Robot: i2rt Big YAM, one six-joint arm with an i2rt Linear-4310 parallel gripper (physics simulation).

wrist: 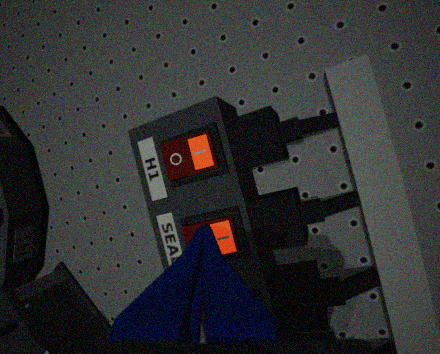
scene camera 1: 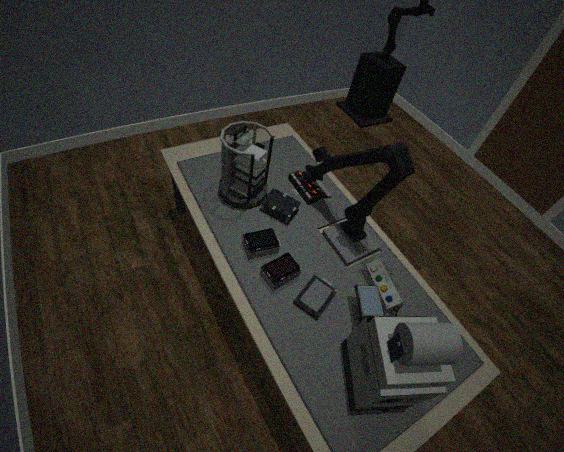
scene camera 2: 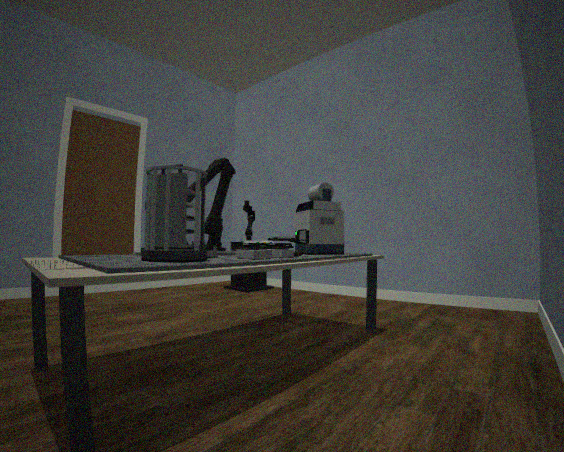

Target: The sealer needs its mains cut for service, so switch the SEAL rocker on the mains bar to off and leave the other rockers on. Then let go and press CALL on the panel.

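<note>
The dark mains bar (scene camera 1: 313, 195) (wrist: 205, 192) lies near the table's long edge. In the wrist view its H1 rocker (wrist: 189, 156) is lit orange on the "I" half. The SEAL rocker (wrist: 223, 237) also shows its "I" half lit, and the blue fingertips cover part of its "O" half. My gripper (scene camera 1: 309, 176) (wrist: 205, 234) is shut and empty, its tips over or at the SEAL rocker; contact cannot be told. The rockers further along are hidden behind the fingers in the wrist view. The white button panel (scene camera 1: 381, 283) stands past the arm's base; its labels are unreadable.
A round cage rack (scene camera 1: 242, 202) (scene camera 2: 175, 255) stands beyond the bar. A dark box (scene camera 1: 281, 205) lies beside the bar. Black plugs and cables (wrist: 260, 135) run towards the pale table edge (wrist: 370, 175). A small screen (scene camera 1: 370, 300) and large machine (scene camera 1: 361, 370) (scene camera 2: 320, 232) stand at the panel's end.
</note>
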